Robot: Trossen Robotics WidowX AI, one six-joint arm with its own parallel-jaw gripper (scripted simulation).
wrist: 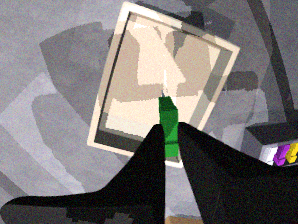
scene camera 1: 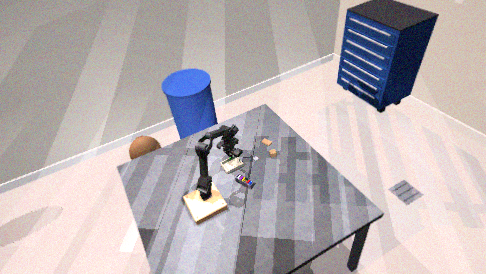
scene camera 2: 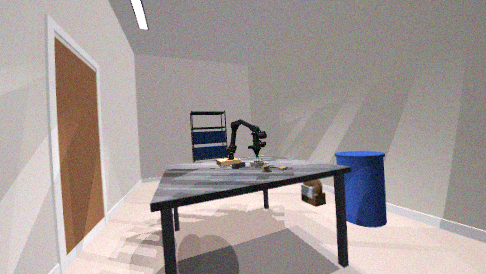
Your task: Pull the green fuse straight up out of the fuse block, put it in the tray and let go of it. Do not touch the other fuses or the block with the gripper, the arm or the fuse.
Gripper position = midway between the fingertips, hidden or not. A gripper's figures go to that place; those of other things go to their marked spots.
Scene:
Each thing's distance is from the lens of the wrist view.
gripper [wrist: 169, 130]: 0.10 m
green fuse [wrist: 168, 111]: 0.09 m

